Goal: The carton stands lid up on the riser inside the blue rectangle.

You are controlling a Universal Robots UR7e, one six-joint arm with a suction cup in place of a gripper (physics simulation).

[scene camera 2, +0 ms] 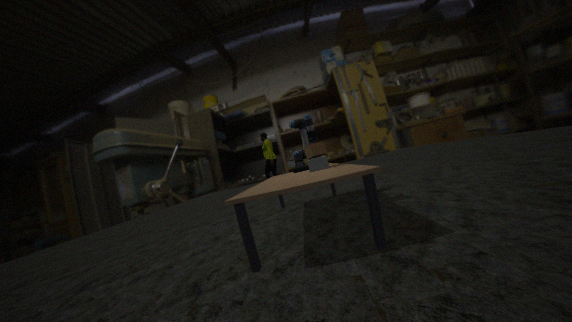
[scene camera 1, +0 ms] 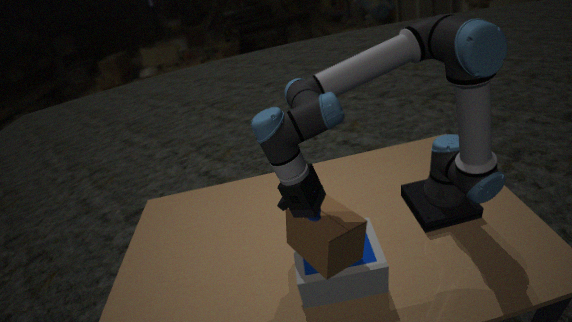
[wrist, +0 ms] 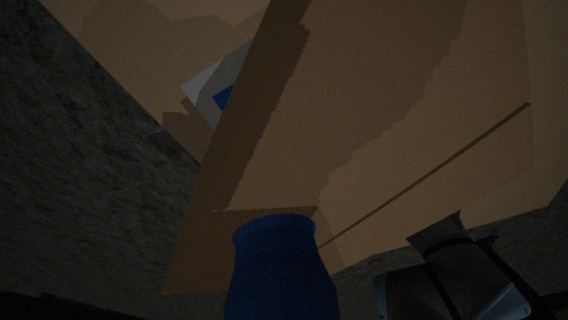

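Seen in the pictures: end effector, tool point: [scene camera 2: 314, 144] [scene camera 1: 316, 218] [wrist: 281, 226]; arm's base, origin of the base link: [scene camera 2: 300, 167] [scene camera 1: 444, 193].
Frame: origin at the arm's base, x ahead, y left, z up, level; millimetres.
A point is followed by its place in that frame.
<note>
The brown carton [scene camera 1: 345, 246] @[x 447, y 261, z 172 mm] [scene camera 2: 315, 149] @[x 560, y 171, z 163 mm] [wrist: 380, 90] is lid up, its seam facing upward, and turned at an angle to the white riser [scene camera 1: 345, 287] @[x 463, y 273, z 19 mm] [scene camera 2: 319, 163] @[x 582, y 174, z 18 mm] [wrist: 197, 86] @[x 580, y 244, z 73 mm]. It is over the riser, with its near lower corner close to the riser's front edge in scene camera 1. Whether it touches the riser cannot be told. The blue rectangle [scene camera 1: 369, 251] @[x 371, y 216, z 73 mm] [wrist: 223, 97] @[x 555, y 228, z 73 mm] on the riser's top is largely hidden behind the carton. My blue suction cup [scene camera 1: 314, 217] @[x 497, y 185, z 217 mm] [wrist: 277, 225] is against the carton's lid, off to one side of the seam, and holds it.
The wooden table [scene camera 1: 210, 230] @[x 893, y -184, z -47 mm] [scene camera 2: 300, 184] @[x 1238, y -60, z -47 mm] carries the riser and the arm's black base [scene camera 1: 442, 212] @[x 58, y 86, z -1 mm], which stands right of and behind the riser in scene camera 1. A person in a yellow top [scene camera 2: 268, 149] and workshop shelves show in the background of scene camera 2.
</note>
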